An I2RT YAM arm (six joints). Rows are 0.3 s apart.
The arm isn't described. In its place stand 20 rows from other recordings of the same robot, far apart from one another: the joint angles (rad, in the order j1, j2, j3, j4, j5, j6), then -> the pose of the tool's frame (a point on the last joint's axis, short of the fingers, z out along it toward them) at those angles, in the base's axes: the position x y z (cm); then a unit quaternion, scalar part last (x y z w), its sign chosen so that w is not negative.
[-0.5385, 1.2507, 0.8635, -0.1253, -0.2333, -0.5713] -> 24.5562 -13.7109 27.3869 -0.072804 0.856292 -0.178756 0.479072
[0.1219, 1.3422, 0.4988, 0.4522, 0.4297, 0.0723] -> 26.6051 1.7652 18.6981 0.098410 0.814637 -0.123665 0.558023
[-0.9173, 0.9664, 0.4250, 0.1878, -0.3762, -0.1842] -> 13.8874 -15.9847 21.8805 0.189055 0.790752 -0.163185 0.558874
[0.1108, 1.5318, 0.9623, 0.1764, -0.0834, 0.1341] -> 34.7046 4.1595 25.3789 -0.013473 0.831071 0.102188 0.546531
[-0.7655, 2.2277, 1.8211, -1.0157, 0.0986, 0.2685] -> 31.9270 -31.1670 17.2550 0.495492 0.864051 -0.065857 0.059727
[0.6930, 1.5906, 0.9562, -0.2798, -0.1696, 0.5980] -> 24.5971 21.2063 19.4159 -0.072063 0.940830 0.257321 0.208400
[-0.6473, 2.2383, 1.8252, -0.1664, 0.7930, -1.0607] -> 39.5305 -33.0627 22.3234 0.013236 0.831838 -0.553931 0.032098
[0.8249, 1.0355, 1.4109, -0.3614, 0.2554, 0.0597] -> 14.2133 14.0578 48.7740 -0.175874 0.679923 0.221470 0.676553
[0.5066, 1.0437, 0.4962, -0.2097, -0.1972, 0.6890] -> 17.7418 10.6427 19.0555 0.044447 0.913681 0.296340 0.274580
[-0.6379, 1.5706, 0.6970, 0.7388, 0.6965, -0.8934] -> 24.6397 -21.1079 21.4583 0.132483 0.730749 -0.613830 0.267708
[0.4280, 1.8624, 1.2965, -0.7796, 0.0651, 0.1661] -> 32.7888 14.7038 17.8884 -0.126053 0.985110 0.001963 0.116895
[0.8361, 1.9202, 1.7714, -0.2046, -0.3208, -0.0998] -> 30.1837 35.0855 34.7262 -0.446801 0.681605 0.325391 0.479483
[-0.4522, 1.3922, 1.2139, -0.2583, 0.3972, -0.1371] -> 28.3316 -15.2937 34.3725 0.234410 0.800014 -0.312176 0.455605
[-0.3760, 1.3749, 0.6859, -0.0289, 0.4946, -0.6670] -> 24.9775 -11.6774 19.3714 -0.027803 0.888095 -0.393038 0.236718
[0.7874, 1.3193, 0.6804, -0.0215, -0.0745, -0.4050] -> 19.0940 19.5462 20.4094 -0.517525 0.733508 0.116330 0.424973
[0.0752, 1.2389, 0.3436, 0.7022, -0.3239, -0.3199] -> 23.8214 2.9310 18.8737 -0.250032 0.726943 0.046983 0.637833
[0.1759, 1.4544, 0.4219, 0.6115, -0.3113, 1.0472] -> 25.8932 5.7097 15.2032 0.273461 0.787232 0.414935 0.365121
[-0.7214, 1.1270, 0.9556, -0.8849, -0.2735, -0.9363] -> 16.5216 -13.2509 27.5001 -0.137230 0.948820 -0.096710 0.267498
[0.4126, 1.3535, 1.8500, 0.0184, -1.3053, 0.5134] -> 19.0010 12.0673 58.1794 -0.503777 0.426148 0.580249 0.477407
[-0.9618, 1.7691, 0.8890, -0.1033, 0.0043, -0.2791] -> 19.1555 -27.4928 13.0477 0.321011 0.901744 -0.169986 0.234340
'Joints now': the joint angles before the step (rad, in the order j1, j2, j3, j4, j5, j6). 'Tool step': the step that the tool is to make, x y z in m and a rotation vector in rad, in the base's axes. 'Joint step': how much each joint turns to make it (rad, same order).
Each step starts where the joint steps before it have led.
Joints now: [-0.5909 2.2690 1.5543 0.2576 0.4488 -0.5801]
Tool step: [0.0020 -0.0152 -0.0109 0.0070 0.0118 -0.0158]
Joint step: [-0.0225 0.0560 0.0563 -0.0122 -0.0056 -0.0042]
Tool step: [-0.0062 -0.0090 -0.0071 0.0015 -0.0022 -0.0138]
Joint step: [-0.0215 0.0145 -0.0059 0.0219 -0.0080 -0.0014]
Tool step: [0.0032 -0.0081 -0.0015 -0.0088 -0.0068 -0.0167]
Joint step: [-0.0082 0.0297 0.0433 -0.0033 0.0089 0.0012]
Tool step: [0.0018 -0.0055 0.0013 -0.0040 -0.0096 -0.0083]
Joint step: [-0.0062 0.0150 0.0299 -0.0064 0.0008 0.0036]
